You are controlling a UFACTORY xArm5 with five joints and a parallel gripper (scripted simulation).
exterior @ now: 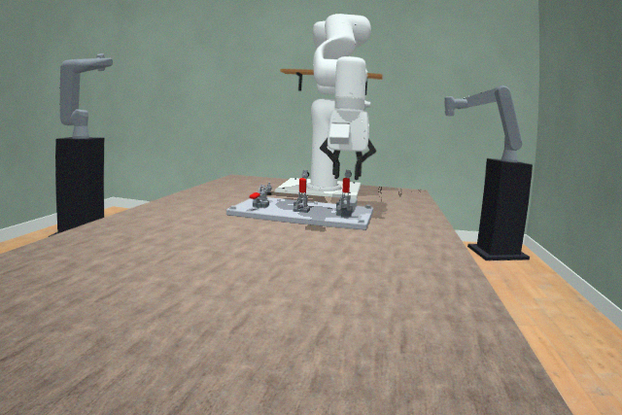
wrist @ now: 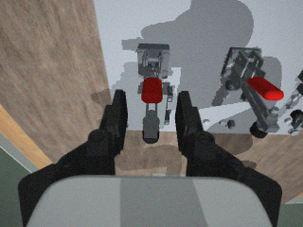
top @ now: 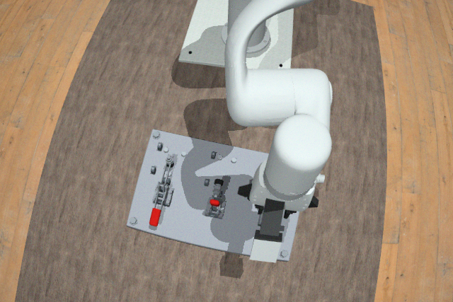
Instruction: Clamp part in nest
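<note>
Now: hand 6 cm past the grey fixture plate, 10 cm to the left of it and 12 cm above it.
</note>
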